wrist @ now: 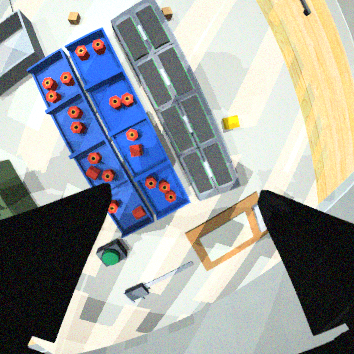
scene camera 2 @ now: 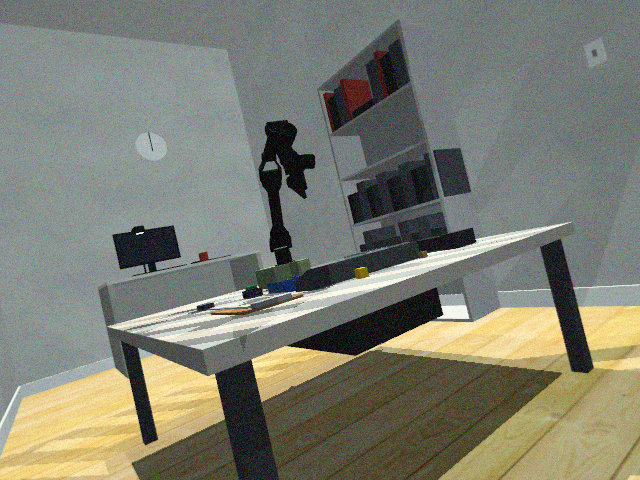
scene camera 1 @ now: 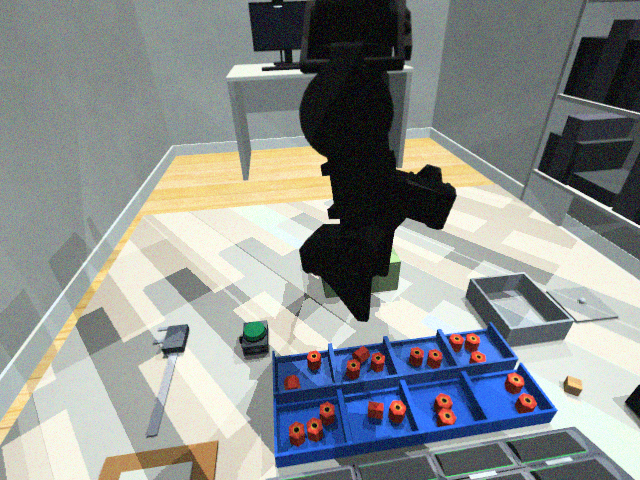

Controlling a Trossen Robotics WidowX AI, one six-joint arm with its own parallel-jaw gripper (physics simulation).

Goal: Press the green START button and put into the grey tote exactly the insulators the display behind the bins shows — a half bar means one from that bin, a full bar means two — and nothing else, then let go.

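Pixels of known places: gripper, fingertip midpoint: [wrist: 187,194] [scene camera 2: 305,194] [scene camera 1: 374,295]; arm's base at its link origin: [scene camera 2: 284,263].
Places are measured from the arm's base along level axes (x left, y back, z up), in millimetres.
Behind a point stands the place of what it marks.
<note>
My gripper [scene camera 1: 363,316] {y -365, x -159, z 213 mm} [scene camera 2: 303,195] {y -365, x -159, z 213 mm} [wrist: 187,194] {y -365, x -159, z 213 mm} is open and empty, high above the table. The green START button [scene camera 1: 254,331] {y -126, x -280, z -43 mm} [scene camera 2: 251,287] {y -133, x -289, z -49 mm} [wrist: 110,257] {y -122, x -277, z -44 mm} sits on a dark base left of the blue bins [scene camera 1: 413,441] [wrist: 95,70]. The bins form two rows of four, with two or three red-orange insulators in each; a few lie on their sides. The grey tote [scene camera 1: 540,333] {y -319, x 236, z -54 mm} [wrist: 31,40] {y -312, x 205, z -40 mm} stands at the bins' far right, with no insulator visible inside. The display [scene camera 2: 361,266] [wrist: 187,125] has dark panels with thin green outlines; I can make out no half or full bars.
A green block [scene camera 1: 387,276] {y -76, x 39, z -39 mm} [wrist: 15,192] {y -65, x -14, z -45 mm} stands beyond the bins. A caliper [scene camera 1: 175,338] {y -67, x -432, z -65 mm} [wrist: 137,291] {y -69, x -427, z -65 mm} and an orange frame [scene camera 1: 155,452] {y -277, x -462, z -78 mm} [wrist: 220,222] {y -386, x -417, z -78 mm} lie at the left. A flat lid [scene camera 1: 594,304] {y -287, x 435, z -76 mm} lies beside the tote. A wooden cube [scene camera 1: 572,385] {y -417, x 202, z -64 mm} [wrist: 74,18] {y -413, x 200, z -64 mm} and a yellow cube [scene camera 2: 361,272] {y -565, x -221, z -68 mm} [wrist: 231,122] {y -550, x -209, z -56 mm} also show.
</note>
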